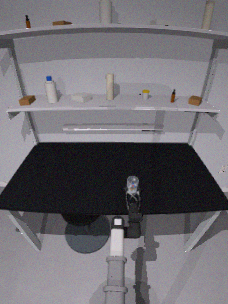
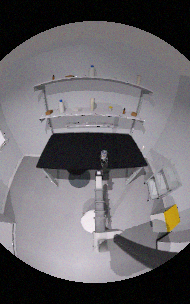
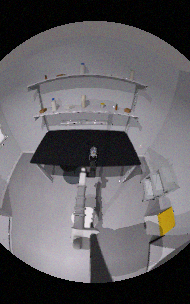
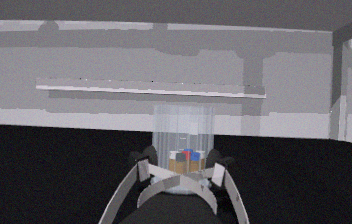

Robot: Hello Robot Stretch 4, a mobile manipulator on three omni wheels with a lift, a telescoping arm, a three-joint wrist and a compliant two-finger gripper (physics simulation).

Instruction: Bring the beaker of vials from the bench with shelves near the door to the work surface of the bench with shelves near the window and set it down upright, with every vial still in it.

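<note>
The clear beaker (image 1: 132,182) (image 2: 104,154) (image 3: 93,149) (image 4: 183,125) is upright over the bench's black work surface (image 1: 75,172) (image 2: 70,150) (image 3: 62,147) (image 4: 60,165), right of its middle and towards the front edge. Several vials (image 4: 186,160) with white, grey, red and blue caps stand inside the beaker's lower part. My gripper (image 1: 132,191) (image 4: 182,160) is shut on the beaker, with one fingertip at each side near its base. The beaker's base is partly hidden by the finger bands, and I cannot tell whether it touches the work surface.
A lower shelf (image 1: 140,104) with bottles, boxes and a jar spans the back above the bench, and an upper shelf (image 1: 140,29) is above it. A rail (image 1: 110,128) (image 4: 150,91) runs along the back wall. A round stool (image 1: 86,237) stands under the bench. A yellow panel (image 2: 172,218) is at the right.
</note>
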